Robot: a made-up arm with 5 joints. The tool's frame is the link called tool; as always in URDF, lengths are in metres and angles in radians. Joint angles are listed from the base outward. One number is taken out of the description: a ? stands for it. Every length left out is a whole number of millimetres.
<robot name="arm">
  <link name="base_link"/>
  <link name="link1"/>
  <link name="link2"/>
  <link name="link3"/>
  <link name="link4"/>
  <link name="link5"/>
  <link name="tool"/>
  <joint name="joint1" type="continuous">
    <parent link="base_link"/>
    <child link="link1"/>
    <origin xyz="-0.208 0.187 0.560" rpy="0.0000 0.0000 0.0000"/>
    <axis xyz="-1 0 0"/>
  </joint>
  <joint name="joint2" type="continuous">
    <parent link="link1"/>
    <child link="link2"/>
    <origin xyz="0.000 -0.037 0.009" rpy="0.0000 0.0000 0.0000"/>
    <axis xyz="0 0 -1"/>
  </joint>
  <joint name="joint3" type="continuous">
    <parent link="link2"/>
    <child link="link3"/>
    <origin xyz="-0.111 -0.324 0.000" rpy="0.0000 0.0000 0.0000"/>
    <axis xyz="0 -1 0"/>
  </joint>
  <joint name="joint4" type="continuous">
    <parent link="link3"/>
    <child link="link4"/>
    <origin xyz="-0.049 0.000 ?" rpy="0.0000 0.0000 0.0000"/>
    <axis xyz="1 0 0"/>
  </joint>
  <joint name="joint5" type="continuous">
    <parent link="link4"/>
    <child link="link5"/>
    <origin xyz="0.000 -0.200 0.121" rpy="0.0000 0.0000 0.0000"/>
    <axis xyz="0 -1 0"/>
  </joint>
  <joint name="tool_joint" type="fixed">
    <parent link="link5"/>
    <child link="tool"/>
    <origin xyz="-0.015 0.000 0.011" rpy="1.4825 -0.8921 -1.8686"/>
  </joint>
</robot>
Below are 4 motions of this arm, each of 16 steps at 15 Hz.
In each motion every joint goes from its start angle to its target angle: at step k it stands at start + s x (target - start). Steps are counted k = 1, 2, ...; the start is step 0. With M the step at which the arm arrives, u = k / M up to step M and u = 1 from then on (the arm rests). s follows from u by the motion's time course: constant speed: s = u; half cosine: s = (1 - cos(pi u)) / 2; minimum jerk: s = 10 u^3 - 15 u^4 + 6 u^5.
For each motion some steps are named. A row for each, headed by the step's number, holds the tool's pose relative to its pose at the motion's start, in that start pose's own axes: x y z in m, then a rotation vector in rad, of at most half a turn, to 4 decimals.
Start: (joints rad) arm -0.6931 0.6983 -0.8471 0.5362 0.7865
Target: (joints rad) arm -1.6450 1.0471 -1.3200 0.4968 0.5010
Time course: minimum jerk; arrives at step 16
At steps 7, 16:
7: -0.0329 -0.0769 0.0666 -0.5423 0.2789 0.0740
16: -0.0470 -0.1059 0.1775 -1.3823 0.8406 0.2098

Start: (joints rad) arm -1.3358 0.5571 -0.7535 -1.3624 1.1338
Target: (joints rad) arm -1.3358 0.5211 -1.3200 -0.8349 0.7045
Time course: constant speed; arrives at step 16
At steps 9, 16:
9: -0.0171 -0.0816 0.0106 -0.3365 0.3215 -0.2624
16: -0.0447 -0.1347 0.0280 -0.5791 0.6475 -0.4367

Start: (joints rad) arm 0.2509 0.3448 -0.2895 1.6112 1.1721
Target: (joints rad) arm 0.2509 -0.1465 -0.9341 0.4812 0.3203
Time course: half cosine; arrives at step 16
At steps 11, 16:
11: -0.2657 0.2297 -0.1069 -0.0307 0.8453 1.3635
16: -0.3882 0.2424 -0.0957 -0.0516 1.0328 1.8086

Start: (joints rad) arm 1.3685 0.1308 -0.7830 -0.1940 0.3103
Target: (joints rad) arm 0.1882 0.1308 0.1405 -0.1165 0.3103
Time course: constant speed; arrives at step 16
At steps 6, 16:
6: -0.2178 -0.0799 -0.0726 0.1688 -0.0537 -0.5141
16: -0.6224 0.0101 -0.0717 0.1182 -0.1964 -1.4108

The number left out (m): -0.111
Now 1 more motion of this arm.
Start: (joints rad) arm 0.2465 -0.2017 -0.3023 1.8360 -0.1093
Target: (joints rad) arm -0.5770 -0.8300 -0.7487 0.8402 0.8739
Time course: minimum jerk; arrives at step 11
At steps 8, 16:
8: 0.0251 0.0899 -0.3864 0.3152 -0.0380 0.3988
16: -0.0111 0.0998 -0.4532 0.4538 0.0362 0.4247

